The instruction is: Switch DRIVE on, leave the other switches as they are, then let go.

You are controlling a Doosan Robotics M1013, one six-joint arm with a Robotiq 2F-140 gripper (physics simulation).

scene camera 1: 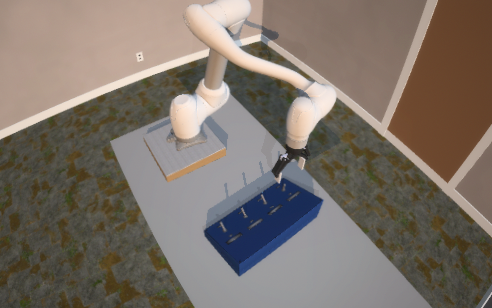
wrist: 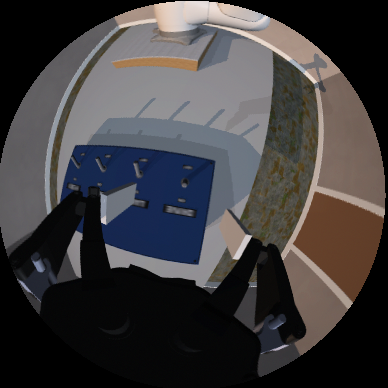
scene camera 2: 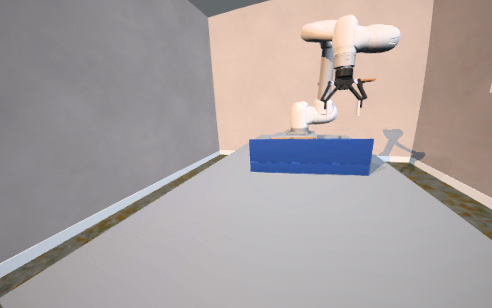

Labels:
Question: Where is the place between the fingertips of the gripper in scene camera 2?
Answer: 341, 116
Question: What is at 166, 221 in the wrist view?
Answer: A blue switch panel.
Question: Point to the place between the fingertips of the gripper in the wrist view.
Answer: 178, 205

